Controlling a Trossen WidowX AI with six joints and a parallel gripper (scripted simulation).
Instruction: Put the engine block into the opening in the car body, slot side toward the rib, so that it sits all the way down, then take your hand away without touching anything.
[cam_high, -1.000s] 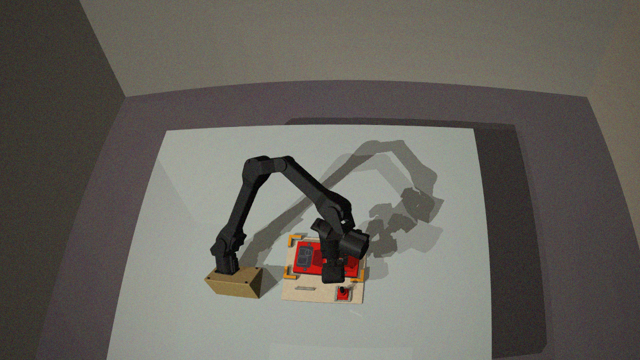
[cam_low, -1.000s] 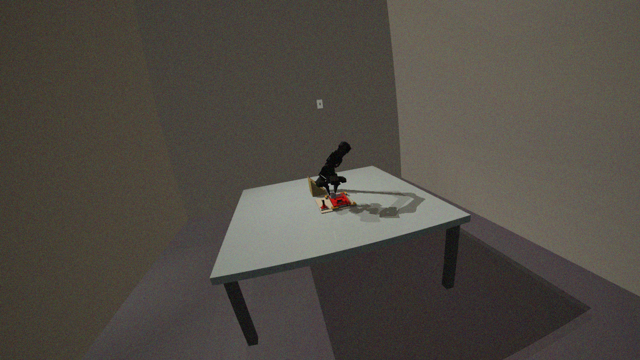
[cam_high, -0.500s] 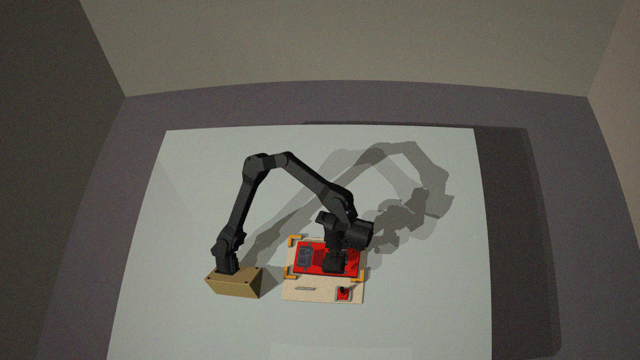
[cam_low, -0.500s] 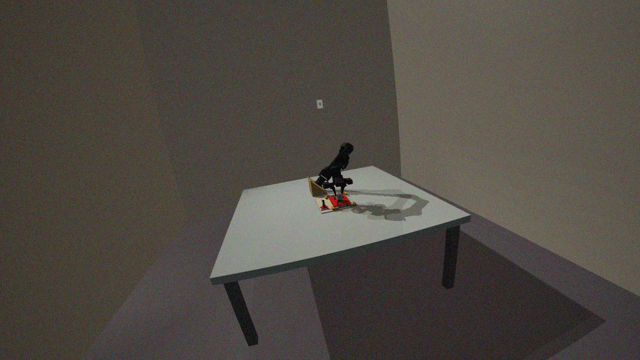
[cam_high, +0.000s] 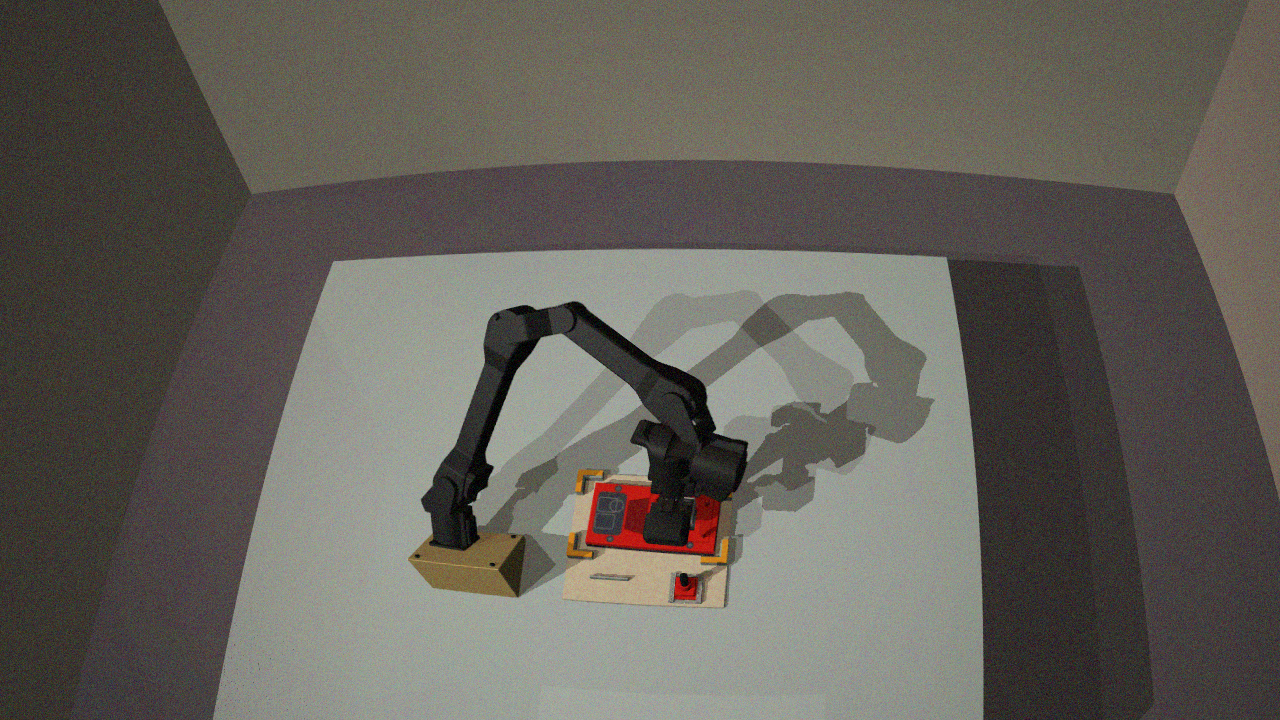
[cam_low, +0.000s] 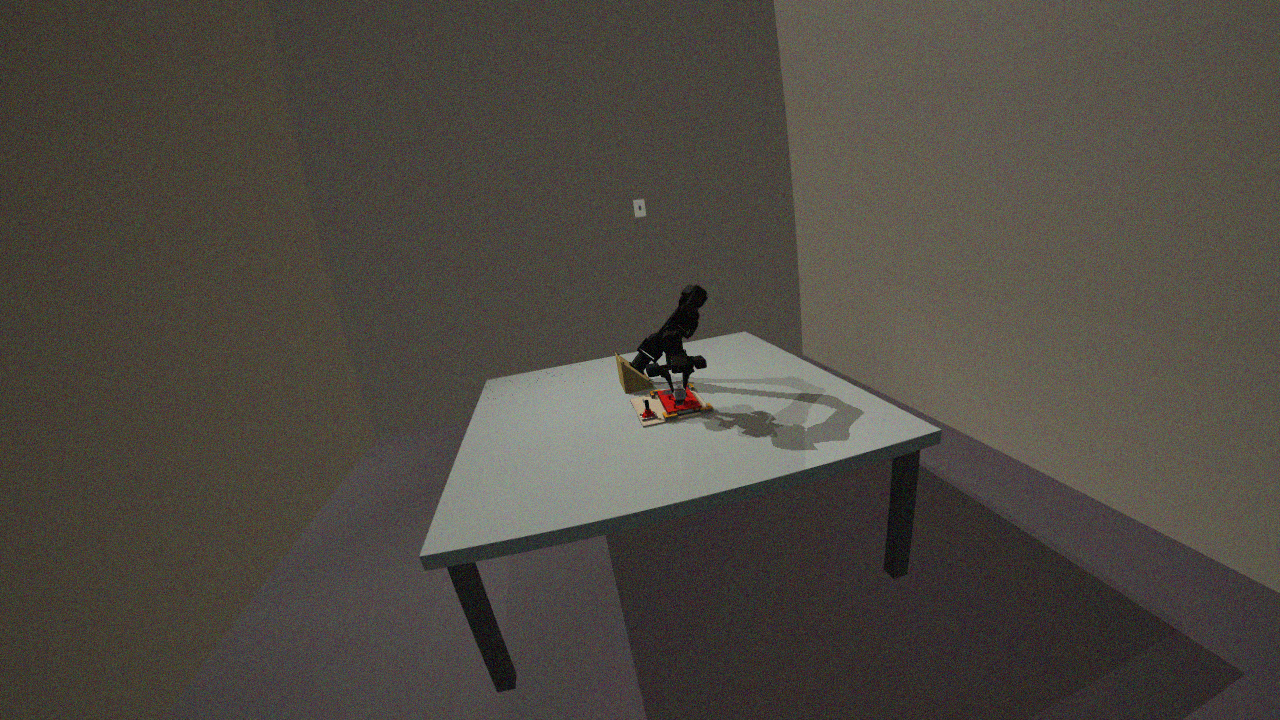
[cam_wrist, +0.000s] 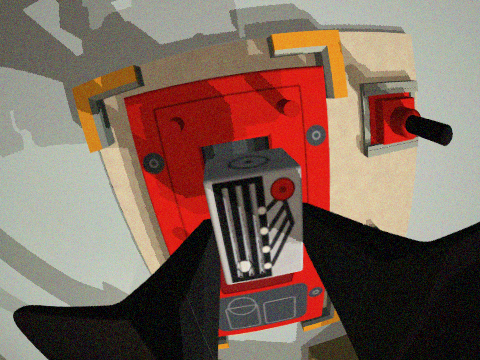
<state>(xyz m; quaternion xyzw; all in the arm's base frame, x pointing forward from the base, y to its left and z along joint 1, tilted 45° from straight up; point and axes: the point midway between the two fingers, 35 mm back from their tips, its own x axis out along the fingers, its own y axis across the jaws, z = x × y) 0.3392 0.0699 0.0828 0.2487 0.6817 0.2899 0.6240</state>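
Now: gripper tip 1 cm above the grey engine block.
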